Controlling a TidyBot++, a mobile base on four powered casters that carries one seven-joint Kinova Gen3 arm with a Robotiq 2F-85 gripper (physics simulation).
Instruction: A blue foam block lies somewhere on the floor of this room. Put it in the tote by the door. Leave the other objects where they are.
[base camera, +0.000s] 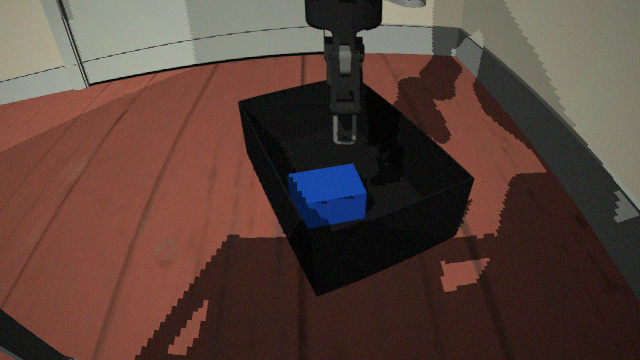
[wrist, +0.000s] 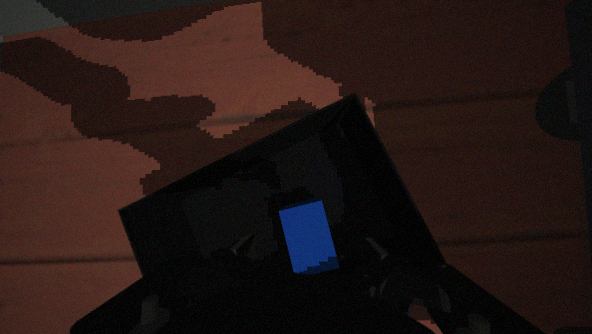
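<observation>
The blue foam block lies inside the black tote, near the tote's front left walls in the base camera view. My gripper is open and empty. It hangs above the tote, higher than the block and apart from it. In the wrist view the block shows between the two spread fingertips, below them. The lower part of the tote in the wrist view is hidden by the dark gripper body.
A pale door panel stands behind the tote at the back left. A wall with a dark grey baseboard runs along the right side. The tote stands on a red plank floor with dark shadows.
</observation>
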